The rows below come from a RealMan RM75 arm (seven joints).
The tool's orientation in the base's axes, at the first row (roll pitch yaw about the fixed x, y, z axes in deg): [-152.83 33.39 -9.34]
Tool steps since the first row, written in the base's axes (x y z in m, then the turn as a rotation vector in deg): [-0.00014 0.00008 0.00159 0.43 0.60 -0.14]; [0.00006 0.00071 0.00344 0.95 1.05 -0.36]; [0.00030 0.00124 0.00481 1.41 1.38 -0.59]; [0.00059 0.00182 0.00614 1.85 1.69 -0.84]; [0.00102 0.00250 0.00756 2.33 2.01 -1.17]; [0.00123 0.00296 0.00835 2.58 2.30 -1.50]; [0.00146 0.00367 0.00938 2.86 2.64 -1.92]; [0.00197 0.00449 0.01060 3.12 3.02 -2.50]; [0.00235 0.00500 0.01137 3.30 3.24 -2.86]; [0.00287 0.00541 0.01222 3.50 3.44 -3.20]
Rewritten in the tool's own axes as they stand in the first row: [-0.00100 -0.00062 -0.00108 0.35 -0.62 0.25]; [-0.00194 -0.00193 -0.00220 0.84 -1.11 0.44]; [-0.00257 -0.00299 -0.00304 1.30 -1.48 0.59]; [-0.00314 -0.00410 -0.00384 1.76 -1.82 0.76]; [-0.00366 -0.00538 -0.00471 2.29 -2.15 0.98]; [-0.00398 -0.00614 -0.00514 2.64 -2.37 1.28]; [-0.00446 -0.00722 -0.00562 3.06 -2.60 1.66]; [-0.00482 -0.00857 -0.00630 3.54 -2.80 2.18]; [-0.00500 -0.00944 -0.00676 3.85 -2.92 2.49]; [-0.00509 -0.01031 -0.00738 4.18 -3.03 2.77]
